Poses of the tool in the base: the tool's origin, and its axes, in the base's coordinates. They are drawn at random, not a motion.
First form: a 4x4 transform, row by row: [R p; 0 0 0 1], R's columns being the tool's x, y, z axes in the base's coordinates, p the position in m. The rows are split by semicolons.
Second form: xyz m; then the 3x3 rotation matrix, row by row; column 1 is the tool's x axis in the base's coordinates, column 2 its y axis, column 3 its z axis. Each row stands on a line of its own. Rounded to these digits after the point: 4 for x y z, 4 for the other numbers.
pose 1, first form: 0.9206, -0.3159, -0.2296, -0.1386; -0.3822, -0.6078, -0.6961, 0.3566; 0.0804, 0.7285, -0.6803, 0.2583; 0, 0, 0, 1
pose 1, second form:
-0.1386, 0.3566, 0.2583
0.9206, -0.3159, -0.2296
-0.3822, -0.6078, -0.6961
0.0804, 0.7285, -0.6803

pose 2, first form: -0.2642, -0.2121, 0.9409, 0.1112; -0.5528, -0.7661, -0.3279, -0.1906; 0.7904, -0.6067, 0.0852, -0.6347; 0, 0, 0, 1
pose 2, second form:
0.1112, -0.1906, -0.6347
-0.2642, -0.2121, 0.9409
-0.5528, -0.7661, -0.3279
0.7904, -0.6067, 0.0852

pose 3, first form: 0.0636, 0.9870, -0.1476, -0.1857; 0.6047, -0.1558, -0.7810, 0.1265; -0.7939, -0.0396, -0.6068, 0.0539; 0, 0, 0, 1
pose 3, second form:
-0.1857, 0.1265, 0.0539
0.0636, 0.9870, -0.1476
0.6047, -0.1558, -0.7810
-0.7939, -0.0396, -0.6068

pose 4, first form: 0.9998, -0.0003, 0.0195, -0.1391; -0.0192, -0.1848, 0.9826, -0.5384; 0.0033, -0.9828, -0.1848, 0.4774; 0, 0, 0, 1
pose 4, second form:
-0.1391, -0.5384, 0.4774
0.9998, -0.0003, 0.0195
-0.0192, -0.1848, 0.9826
0.0033, -0.9828, -0.1848

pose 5, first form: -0.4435, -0.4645, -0.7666, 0.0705; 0.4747, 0.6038, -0.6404, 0.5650; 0.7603, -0.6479, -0.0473, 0.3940; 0, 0, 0, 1
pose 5, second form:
0.0705, 0.5650, 0.3940
-0.4435, -0.4645, -0.7666
0.4747, 0.6038, -0.6404
0.7603, -0.6479, -0.0473

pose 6, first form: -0.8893, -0.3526, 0.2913, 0.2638; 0.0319, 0.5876, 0.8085, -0.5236; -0.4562, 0.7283, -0.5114, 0.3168; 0, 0, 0, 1
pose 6, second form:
0.2638, -0.5236, 0.3168
-0.8893, -0.3526, 0.2913
0.0319, 0.5876, 0.8085
-0.4562, 0.7283, -0.5114

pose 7, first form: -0.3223, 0.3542, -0.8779, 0.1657; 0.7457, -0.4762, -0.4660, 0.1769; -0.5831, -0.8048, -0.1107, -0.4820; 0, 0, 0, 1
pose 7, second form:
0.1657, 0.1769, -0.4820
-0.3223, 0.3542, -0.8779
0.7457, -0.4762, -0.4660
-0.5831, -0.8048, -0.1107

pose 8, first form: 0.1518, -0.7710, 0.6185, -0.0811; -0.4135, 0.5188, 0.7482, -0.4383; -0.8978, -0.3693, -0.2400, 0.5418; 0, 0, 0, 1
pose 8, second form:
-0.0811, -0.4383, 0.5418
0.1518, -0.7710, 0.6185
-0.4135, 0.5188, 0.7482
-0.8978, -0.3693, -0.2400

